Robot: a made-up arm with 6 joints.
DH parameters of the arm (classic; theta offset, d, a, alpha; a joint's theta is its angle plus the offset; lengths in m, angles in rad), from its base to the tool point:
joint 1: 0 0.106 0 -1.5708
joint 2: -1.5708 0 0.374 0
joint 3: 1.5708 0.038 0 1.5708
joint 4: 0 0.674 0 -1.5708
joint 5: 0 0 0 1.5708
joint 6: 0 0.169 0 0
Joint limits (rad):
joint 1: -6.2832..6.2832
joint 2: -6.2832..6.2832
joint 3: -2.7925..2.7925
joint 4: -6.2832..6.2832
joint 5: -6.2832..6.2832
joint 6: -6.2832..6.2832
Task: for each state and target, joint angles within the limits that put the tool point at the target. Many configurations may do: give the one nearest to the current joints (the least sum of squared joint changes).
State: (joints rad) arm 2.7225 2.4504 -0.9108 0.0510 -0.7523 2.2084
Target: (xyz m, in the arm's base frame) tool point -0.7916 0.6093 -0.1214
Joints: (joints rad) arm 2.4580 2.5660 -0.9500 0.0853 -0.8121 2.2084
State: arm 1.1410 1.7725 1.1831 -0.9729 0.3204 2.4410
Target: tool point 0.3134 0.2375 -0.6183
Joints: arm 0.7839 1.3542 1.6817 -0.9829 0.7045 2.4410
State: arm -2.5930 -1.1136 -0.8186 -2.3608 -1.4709 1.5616
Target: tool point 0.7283 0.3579 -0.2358
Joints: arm -2.4807 -1.2000 -1.3561 -2.2777 -1.7475 1.5616
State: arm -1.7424 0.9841 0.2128 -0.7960 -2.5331 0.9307
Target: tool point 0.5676 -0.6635 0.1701
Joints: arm -0.9707 1.2055 0.5873 -0.8765 -2.6979 0.9307
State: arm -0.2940 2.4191 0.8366 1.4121 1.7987 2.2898
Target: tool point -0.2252 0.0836 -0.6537
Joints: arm 0.3821 2.5941 1.1501 1.1370 2.2047 2.2898
